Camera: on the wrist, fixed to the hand. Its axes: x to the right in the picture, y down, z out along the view.
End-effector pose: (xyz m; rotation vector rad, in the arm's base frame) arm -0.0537 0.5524 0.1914 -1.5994 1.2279 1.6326
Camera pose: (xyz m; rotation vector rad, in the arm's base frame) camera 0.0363 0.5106 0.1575 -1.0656 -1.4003 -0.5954
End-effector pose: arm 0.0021 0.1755 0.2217 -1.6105 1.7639 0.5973
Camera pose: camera 0.0557 0.0932 0.2585 -1.8845 -1.7117 -0.8762
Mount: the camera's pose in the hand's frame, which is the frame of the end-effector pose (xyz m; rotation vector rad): 0.0282 -0.0677 -0.0750 -0.0549 -0.0164 -3.1334
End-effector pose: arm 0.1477 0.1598 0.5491 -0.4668 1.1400 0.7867
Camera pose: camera 0.1579 0.0727 0.4916 -1.3720 -0.5703 -1.8884
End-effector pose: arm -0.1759 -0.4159 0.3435 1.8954 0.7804 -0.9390
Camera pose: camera -0.1925 -0.3156 0.3178 0.8230 -1.9719 1.1061
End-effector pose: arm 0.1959 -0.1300 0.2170 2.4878 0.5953 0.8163
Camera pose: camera 0.1518 -0.0397 0.2472 -0.5665 2.3642 -0.5959
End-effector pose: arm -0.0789 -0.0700 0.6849 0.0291 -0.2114 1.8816
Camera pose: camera -0.0175 -0.0111 0.6236 0.1810 -0.0108 -1.2462
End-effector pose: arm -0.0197 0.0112 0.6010 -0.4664 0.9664 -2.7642
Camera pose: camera -0.0764 0.0992 0.5948 0.6793 0.2860 0.1744
